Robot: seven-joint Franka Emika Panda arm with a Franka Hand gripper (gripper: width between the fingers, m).
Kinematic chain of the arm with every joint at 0, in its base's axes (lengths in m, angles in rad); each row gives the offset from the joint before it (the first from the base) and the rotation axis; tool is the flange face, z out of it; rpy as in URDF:
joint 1: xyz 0 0 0.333 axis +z
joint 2: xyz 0 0 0 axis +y
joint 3: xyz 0 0 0.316 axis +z
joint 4: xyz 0.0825 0 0 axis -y
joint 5: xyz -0.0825 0 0.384 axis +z
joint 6: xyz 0 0 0 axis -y
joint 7: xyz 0.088 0 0 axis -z
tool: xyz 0 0 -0.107 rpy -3.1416 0 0
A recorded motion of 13 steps. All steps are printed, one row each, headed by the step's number.
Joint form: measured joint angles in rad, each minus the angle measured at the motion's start. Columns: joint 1, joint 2, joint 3, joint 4, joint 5, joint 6, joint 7.
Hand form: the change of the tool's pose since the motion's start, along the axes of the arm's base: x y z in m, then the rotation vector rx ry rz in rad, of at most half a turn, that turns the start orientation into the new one. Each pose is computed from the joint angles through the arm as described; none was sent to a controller.
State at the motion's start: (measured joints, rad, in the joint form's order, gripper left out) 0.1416 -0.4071 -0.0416 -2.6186 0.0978 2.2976 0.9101
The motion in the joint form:
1: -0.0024 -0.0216 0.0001 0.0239 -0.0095 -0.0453 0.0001
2: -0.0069 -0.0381 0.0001 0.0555 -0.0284 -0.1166 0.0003
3: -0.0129 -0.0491 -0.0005 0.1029 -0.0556 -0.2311 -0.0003
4: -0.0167 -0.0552 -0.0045 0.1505 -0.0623 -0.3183 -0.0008
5: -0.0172 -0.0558 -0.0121 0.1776 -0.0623 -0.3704 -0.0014
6: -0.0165 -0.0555 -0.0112 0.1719 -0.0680 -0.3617 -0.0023
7: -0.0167 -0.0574 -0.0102 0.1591 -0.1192 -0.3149 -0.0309
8: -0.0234 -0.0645 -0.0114 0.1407 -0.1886 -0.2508 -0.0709
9: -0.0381 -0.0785 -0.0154 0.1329 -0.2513 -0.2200 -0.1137
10: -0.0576 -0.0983 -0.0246 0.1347 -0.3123 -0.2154 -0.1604
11: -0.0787 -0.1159 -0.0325 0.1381 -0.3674 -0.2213 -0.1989
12: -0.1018 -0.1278 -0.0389 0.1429 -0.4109 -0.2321 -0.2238
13: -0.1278 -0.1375 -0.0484 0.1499 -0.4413 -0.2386 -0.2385
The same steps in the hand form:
1: 0.0002 -0.0007 0.0153 -0.0044 -0.0010 0.0069
2: -0.0006 -0.0027 0.0298 -0.0188 0.0205 0.0179
3: -0.0027 -0.0062 0.0457 -0.0433 0.0740 0.0324
4: -0.0027 -0.0097 0.0628 -0.0482 0.1071 0.0328
5: -0.0031 -0.0130 0.0713 -0.0453 0.1319 0.0291
6: -0.0032 -0.0127 0.0692 -0.0511 0.1286 0.0330
7: -0.0005 -0.0156 0.0679 -0.0981 0.0874 0.0782
8: 0.0024 -0.0222 0.0679 -0.1601 0.0298 0.1361
9: 0.0029 -0.0327 0.0729 -0.2166 -0.0080 0.1858
10: 0.0014 -0.0476 0.0825 -0.2720 -0.0303 0.2274
11: -0.0012 -0.0626 0.0910 -0.3235 -0.0381 0.2568
12: -0.0038 -0.0773 0.0974 -0.3641 -0.0350 0.2665
13: -0.0062 -0.0936 0.1042 -0.3908 -0.0352 0.2550

